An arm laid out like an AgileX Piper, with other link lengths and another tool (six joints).
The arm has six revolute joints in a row. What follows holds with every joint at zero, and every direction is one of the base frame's. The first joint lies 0.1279 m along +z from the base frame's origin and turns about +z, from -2.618 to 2.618 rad. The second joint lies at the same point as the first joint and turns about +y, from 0 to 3.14 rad. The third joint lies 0.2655 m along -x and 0.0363 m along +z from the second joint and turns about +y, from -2.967 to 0 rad. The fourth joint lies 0.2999 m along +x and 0.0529 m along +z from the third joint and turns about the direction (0.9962, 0, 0.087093), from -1.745 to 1.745 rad. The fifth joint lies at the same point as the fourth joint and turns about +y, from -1.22 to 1.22 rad. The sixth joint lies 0.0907 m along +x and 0.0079 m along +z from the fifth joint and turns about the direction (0.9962, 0, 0.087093), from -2.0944 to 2.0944 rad. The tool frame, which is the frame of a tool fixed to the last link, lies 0.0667 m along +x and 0.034 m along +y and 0.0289 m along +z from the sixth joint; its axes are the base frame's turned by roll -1.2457, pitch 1.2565 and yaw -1.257 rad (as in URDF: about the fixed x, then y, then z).
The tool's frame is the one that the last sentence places.
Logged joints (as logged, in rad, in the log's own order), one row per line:
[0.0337, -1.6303, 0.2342, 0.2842, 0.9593, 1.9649]
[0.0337, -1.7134, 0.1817, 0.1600, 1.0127, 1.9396]
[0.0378, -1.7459, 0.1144, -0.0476, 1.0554, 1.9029]
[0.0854, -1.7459, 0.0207, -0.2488, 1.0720, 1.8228]
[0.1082, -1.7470, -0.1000, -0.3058, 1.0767, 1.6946]
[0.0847, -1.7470, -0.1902, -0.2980, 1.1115, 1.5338]
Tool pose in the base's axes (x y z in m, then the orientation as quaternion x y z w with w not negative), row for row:
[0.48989, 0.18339, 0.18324, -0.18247, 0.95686, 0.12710, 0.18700]
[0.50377, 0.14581, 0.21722, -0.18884, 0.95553, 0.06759, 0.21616]
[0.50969, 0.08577, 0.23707, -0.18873, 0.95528, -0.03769, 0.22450]
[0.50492, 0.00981, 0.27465, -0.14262, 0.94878, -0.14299, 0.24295]
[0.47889, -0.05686, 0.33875, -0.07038, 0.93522, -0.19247, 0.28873]
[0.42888, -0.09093, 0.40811, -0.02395, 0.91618, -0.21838, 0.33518]
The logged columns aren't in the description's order. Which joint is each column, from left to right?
Columns, left to right: joint 6, joint 3, joint 1, joint 4, joint 5, joint 2.
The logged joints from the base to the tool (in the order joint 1, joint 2, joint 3, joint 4, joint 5, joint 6), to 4 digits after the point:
[0.2342, 1.9649, -1.6303, 0.2842, 0.9593, 0.0337]
[0.1817, 1.9396, -1.7134, 0.1600, 1.0127, 0.0337]
[0.1144, 1.9029, -1.7459, -0.0476, 1.0554, 0.0378]
[0.0207, 1.8228, -1.7459, -0.2488, 1.0720, 0.0854]
[-0.1000, 1.6946, -1.7470, -0.3058, 1.0767, 0.1082]
[-0.1902, 1.5338, -1.7470, -0.2980, 1.1115, 0.0847]

